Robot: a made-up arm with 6 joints.
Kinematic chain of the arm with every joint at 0, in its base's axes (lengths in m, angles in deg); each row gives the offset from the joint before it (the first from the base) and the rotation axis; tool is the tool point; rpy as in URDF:
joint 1: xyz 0 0 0.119 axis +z
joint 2: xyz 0 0 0 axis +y
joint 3: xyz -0.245 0 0.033 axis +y
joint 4: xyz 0.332 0 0.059 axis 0.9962 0 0.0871
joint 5: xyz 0 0 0 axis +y
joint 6: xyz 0.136 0 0.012 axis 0.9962 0 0.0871
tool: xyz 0 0 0 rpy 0 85 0
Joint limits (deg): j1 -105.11..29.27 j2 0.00..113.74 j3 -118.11..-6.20 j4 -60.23..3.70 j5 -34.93..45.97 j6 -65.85..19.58
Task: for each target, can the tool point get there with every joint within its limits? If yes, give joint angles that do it. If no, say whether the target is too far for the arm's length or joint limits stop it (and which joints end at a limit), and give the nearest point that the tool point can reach.
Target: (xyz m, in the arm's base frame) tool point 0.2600 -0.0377 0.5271
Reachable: yes | joints -0.97 45.05 -68.83 -38.32 23.20 0.92
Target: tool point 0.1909 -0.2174 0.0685
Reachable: yes | joints -48.67 60.37 -15.56 -27.36 0.21 12.86
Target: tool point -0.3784 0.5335 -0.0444
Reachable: no: joint limits stop it (at a limit: joint 2, joint 3, joint 5) | nearest point -0.3356 0.4732 0.4680 | short by 0.518 m
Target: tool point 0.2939 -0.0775 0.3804
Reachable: yes | joints -16.63 40.94 -39.97 -36.91 -6.83 -45.69
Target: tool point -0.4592 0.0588 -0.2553
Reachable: no: joint limits stop it (at a limit: joint 1, joint 2, joint 4, joint 5) | nearest point -0.1032 -0.0556 -0.0986 | short by 0.405 m
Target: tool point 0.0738 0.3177 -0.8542
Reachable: no: too far | nearest point 0.1269 0.1106 -0.1378 | short by 0.748 m
